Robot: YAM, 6 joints.
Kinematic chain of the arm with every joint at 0, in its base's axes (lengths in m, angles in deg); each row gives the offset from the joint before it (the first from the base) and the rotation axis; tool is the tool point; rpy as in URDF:
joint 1: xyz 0 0 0.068 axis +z
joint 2: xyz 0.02 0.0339 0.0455 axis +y
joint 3: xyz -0.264 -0.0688 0 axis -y
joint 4: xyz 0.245 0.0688 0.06 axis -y
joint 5: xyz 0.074 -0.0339 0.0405 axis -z
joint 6: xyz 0.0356 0 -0.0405 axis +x
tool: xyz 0 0 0 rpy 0 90 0
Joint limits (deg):
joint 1: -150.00..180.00
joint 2: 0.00..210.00
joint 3: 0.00..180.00
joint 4: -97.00..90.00
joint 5: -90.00..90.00
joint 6: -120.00..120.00
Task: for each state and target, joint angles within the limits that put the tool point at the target. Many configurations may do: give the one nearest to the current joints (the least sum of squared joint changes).
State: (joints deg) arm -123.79 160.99 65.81 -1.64 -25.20 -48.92
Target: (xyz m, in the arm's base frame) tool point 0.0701 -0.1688 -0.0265
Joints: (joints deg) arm -74.16 130.38 34.96 -21.30 -36.90 -48.92
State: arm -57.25 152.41 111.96 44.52 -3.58 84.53
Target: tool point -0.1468 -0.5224 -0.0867
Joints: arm -105.72 171.82 107.61 40.96 -0.39 84.53
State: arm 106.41 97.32 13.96 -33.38 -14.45 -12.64
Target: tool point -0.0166 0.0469 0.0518
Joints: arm 101.39 95.00 8.66 -43.16 -11.36 -12.64
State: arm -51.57 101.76 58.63 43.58 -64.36 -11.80
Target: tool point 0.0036 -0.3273 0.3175
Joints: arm -95.02 85.53 53.44 45.11 -64.77 -11.80
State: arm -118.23 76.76 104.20 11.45 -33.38 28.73
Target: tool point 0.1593 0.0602 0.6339
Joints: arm -150.00 40.60 114.62 14.42 -50.62 28.73
